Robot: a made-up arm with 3 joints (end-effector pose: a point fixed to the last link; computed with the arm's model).
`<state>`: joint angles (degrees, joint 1 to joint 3).
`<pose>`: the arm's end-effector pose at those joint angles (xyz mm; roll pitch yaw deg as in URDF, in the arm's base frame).
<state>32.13 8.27 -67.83</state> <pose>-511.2 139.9 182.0 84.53 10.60 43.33</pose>
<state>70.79 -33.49 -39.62</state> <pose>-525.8 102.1 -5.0 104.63 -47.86 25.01</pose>
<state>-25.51 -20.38 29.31</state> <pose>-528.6 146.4 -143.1 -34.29 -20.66 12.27</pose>
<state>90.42 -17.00 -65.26</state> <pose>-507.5 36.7 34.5 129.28 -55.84 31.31</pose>
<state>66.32 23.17 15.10</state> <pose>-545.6 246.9 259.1 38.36 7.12 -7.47</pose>
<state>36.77 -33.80 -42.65</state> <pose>-521.3 76.9 -12.5 71.92 -27.27 44.56</pose>
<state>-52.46 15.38 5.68</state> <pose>-507.2 215.8 -197.6 -65.61 -9.18 -14.57</pose>
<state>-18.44 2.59 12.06</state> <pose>-532.6 261.7 -92.0 -28.82 -7.21 -4.34</pose>
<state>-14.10 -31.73 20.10</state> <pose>-535.1 135.2 -120.4 -9.03 -20.73 16.18</pose>
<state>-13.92 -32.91 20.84</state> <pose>-533.4 131.9 -123.5 -8.64 -21.67 16.64</pose>
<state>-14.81 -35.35 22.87</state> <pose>-529.2 122.4 -132.1 -9.43 -23.53 17.79</pose>
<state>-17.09 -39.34 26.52</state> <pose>-521.2 105.1 -146.6 -11.76 -26.45 19.89</pose>
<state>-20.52 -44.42 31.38</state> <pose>-509.5 81.8 -164.0 -15.39 -29.96 22.88</pose>
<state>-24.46 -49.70 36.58</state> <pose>-495.8 56.5 -180.1 -19.64 -33.34 26.37</pose>
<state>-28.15 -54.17 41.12</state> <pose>-483.3 34.0 -191.6 -23.71 -35.93 29.69</pose>
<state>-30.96 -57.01 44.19</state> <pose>-474.8 18.2 -197.7 -26.91 -37.32 32.14</pose>
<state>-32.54 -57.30 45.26</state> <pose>-473.0 11.8 -198.1 -29.12 -37.21 33.07</pose>
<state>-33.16 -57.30 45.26</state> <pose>-473.3 9.4 -197.3 -29.74 -36.85 33.37</pose>
